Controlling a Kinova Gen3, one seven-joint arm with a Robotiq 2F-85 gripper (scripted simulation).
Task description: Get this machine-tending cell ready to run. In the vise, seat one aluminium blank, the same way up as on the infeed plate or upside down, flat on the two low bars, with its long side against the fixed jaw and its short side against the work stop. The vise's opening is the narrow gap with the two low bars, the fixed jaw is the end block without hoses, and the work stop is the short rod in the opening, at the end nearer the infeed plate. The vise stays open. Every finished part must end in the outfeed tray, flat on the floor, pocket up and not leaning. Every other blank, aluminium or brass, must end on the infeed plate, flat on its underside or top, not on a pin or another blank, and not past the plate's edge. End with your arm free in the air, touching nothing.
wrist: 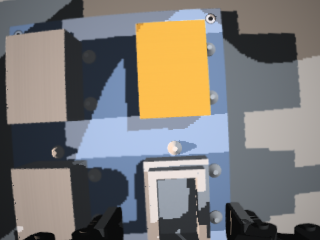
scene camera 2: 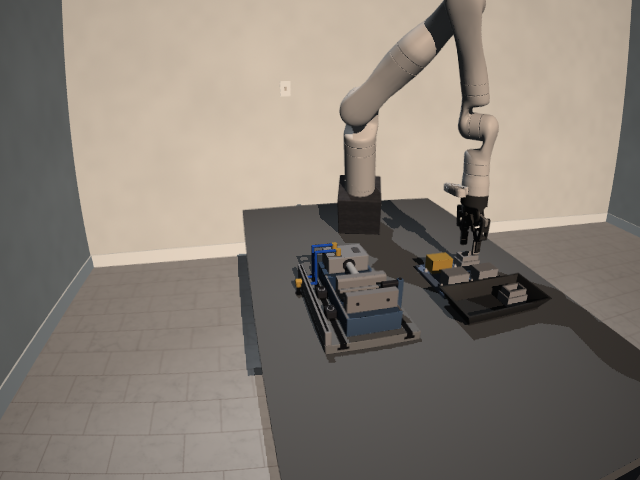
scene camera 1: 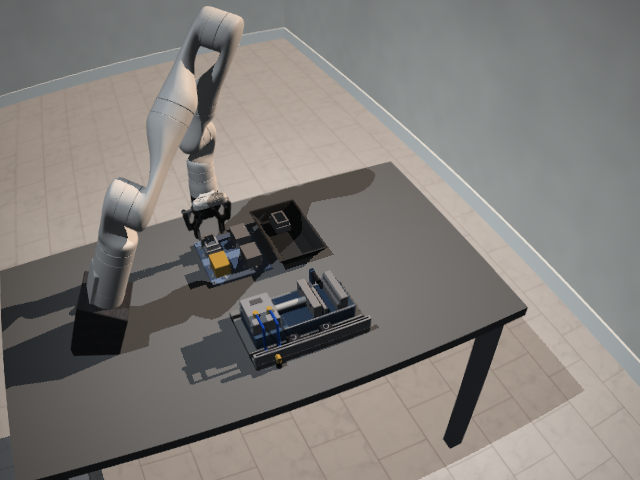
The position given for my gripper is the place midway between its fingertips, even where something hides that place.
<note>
I see my gripper [scene camera 2: 469, 248], a brass blank [wrist: 173, 77] and an aluminium blank [wrist: 48, 65].
My gripper shows as well in the wrist view [wrist: 173, 221].
</note>
